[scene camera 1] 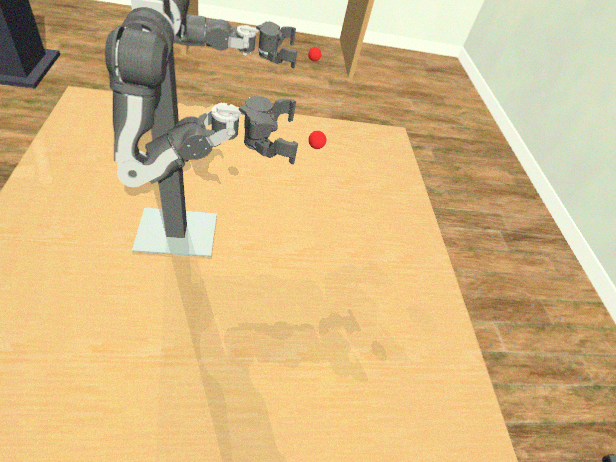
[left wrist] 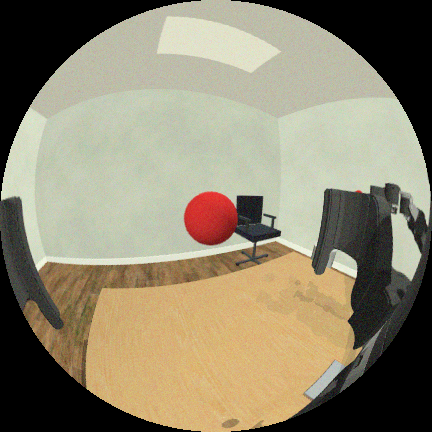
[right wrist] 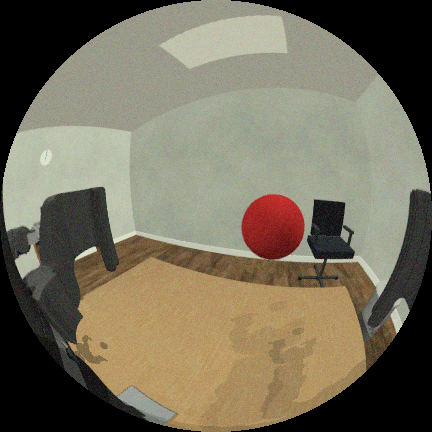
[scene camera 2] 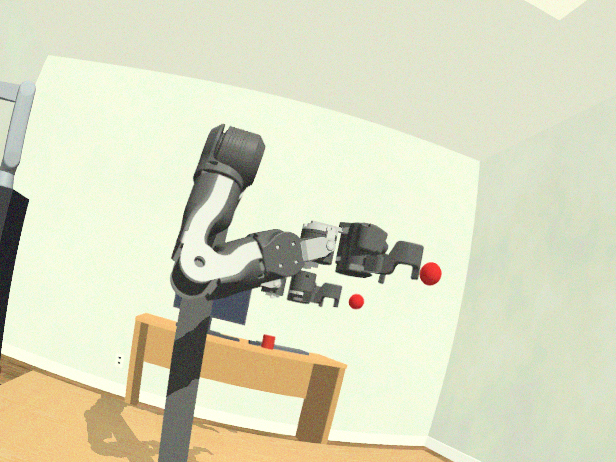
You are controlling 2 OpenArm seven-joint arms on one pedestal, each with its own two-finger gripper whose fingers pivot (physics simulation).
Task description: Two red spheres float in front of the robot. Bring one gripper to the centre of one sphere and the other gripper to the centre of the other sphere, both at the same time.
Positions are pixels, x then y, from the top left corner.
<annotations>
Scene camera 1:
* left gripper: 295, 47
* right gripper: 295, 131
</annotations>
